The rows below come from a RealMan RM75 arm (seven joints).
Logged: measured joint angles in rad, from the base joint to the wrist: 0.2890, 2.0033, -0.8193, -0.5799, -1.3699, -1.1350, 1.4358; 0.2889, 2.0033, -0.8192, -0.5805, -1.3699, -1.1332, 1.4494; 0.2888, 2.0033, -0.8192, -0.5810, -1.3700, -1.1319, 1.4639; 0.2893, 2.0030, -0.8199, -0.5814, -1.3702, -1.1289, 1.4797; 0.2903, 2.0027, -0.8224, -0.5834, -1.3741, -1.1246, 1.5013; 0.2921, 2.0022, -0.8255, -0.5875, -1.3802, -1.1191, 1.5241; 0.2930, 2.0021, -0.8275, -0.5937, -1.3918, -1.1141, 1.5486; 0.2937, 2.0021, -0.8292, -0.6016, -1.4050, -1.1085, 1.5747; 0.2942, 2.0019, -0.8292, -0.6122, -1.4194, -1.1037, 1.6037; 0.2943, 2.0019, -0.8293, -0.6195, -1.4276, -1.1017, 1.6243; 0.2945, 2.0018, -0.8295, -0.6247, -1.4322, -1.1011, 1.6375; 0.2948, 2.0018, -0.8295, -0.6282, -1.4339, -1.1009, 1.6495; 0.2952, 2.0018, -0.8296, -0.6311, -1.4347, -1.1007, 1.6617; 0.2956, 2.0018, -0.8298, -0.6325, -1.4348, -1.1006, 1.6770; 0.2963, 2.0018, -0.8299, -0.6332, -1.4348, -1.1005, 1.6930; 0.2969, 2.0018, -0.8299, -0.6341, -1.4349, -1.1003, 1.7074; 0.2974, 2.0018, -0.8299, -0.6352, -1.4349, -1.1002, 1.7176; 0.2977, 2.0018, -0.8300, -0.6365, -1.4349, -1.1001, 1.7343; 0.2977, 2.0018, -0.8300, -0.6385, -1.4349, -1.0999, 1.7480; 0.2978, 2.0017, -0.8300, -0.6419, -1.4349, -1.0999, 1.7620; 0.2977, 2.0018, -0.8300, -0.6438, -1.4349, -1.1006, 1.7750; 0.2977, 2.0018, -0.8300, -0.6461, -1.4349, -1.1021, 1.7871
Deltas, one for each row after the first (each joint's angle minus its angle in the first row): -0.0001, 0.0000, 0.0001, -0.0006, 0.0000, 0.0018, 0.0136; -0.0002, 0.0000, 0.0001, -0.0011, -0.0001, 0.0031, 0.0281; 0.0003, -0.0003, -0.0006, -0.0015, -0.0003, 0.0061, 0.0439; 0.0013, -0.0006, -0.0031, -0.0035, -0.0042, 0.0104, 0.0655; 0.0031, -0.0011, -0.0062, -0.0076, -0.0103, 0.0159, 0.0883; 0.0040, -0.0012, -0.0082, -0.0138, -0.0219, 0.0209, 0.1128; 0.0047, -0.0012, -0.0099, -0.0217, -0.0351, 0.0265, 0.1389; 0.0052, -0.0014, -0.0099, -0.0323, -0.0495, 0.0313, 0.1679; 0.0053, -0.0014, -0.0100, -0.0396, -0.0577, 0.0333, 0.1885; 0.0055, -0.0015, -0.0102, -0.0448, -0.0623, 0.0339, 0.2017; 0.0058, -0.0015, -0.0102, -0.0483, -0.0640, 0.0341, 0.2137; 0.0062, -0.0015, -0.0103, -0.0512, -0.0648, 0.0343, 0.2259; 0.0066, -0.0015, -0.0105, -0.0526, -0.0649, 0.0344, 0.2412; 0.0073, -0.0015, -0.0106, -0.0533, -0.0649, 0.0345, 0.2572; 0.0079, -0.0015, -0.0106, -0.0542, -0.0650, 0.0347, 0.2716; 0.0084, -0.0015, -0.0106, -0.0553, -0.0650, 0.0348, 0.2818; 0.0087, -0.0015, -0.0107, -0.0566, -0.0650, 0.0349, 0.2985; 0.0087, -0.0015, -0.0107, -0.0586, -0.0650, 0.0351, 0.3122; 0.0088, -0.0016, -0.0107, -0.0620, -0.0650, 0.0351, 0.3262; 0.0087, -0.0015, -0.0107, -0.0639, -0.0650, 0.0344, 0.3392; 0.0087, -0.0015, -0.0107, -0.0662, -0.0650, 0.0329, 0.3513
